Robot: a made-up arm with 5 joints.
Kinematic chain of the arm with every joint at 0, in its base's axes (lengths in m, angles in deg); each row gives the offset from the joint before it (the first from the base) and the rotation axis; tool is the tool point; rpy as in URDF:
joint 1: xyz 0.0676 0 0.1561 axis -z
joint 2: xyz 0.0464 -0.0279 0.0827 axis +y
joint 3: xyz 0.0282 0 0.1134 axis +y
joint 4: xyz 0.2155 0 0.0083 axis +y
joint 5: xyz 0.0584 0.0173 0 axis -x
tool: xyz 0 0 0 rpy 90 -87.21 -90
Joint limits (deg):
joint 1: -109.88..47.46
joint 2: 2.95..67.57
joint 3: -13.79..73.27
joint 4: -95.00..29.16
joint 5: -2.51..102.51
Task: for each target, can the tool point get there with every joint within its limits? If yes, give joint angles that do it. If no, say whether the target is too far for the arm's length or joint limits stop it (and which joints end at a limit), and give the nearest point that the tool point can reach.
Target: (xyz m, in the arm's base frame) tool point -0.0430 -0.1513 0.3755
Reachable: no: joint limits stop it (at a limit: joint 2, joint 3, joint 4) | nearest point 0.0332 -0.0471 0.1033 | short by 0.301 m
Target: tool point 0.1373 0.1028 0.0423
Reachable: yes | joints -60.77 36.01 55.08 15.16 71.76
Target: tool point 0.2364 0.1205 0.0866
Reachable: yes | joints -38.44 36.48 52.17 -77.44 41.53
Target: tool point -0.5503 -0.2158 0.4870
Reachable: no: too far | nearest point 0.0125 -0.0192 0.1033 | short by 0.709 m
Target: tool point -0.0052 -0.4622 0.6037
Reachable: no: too far | nearest point 0.2564 -0.2214 0.4577 | short by 0.384 m
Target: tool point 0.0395 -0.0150 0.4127
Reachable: no: joint limits stop it (at a limit: joint 1, joint 2, joint 3, joint 4) | nearest point -0.0158 0.2618 0.4555 | short by 0.285 m
